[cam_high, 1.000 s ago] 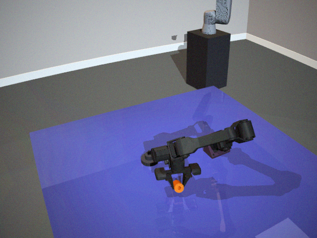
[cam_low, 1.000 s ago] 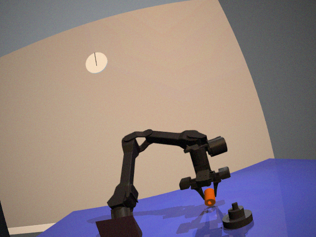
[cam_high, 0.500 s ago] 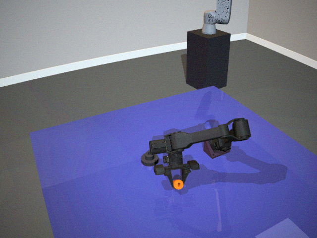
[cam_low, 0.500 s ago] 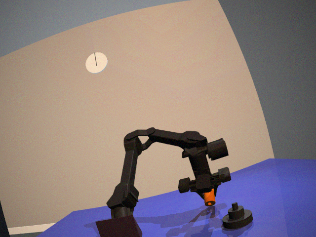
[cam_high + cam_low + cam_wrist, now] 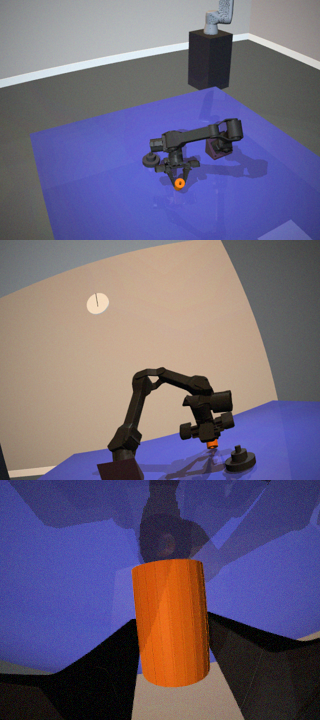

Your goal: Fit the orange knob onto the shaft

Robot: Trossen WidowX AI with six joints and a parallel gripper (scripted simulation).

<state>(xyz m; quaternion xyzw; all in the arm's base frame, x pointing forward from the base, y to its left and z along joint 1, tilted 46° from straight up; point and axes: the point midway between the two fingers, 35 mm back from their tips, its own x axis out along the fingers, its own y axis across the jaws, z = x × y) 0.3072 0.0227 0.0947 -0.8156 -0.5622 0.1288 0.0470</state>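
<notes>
The dark round pedestal lies 240 mm to the right of my gripper tip and 10 mm behind it. Also, from my gripper tip: orange knob 10 mm to the right.
</notes>
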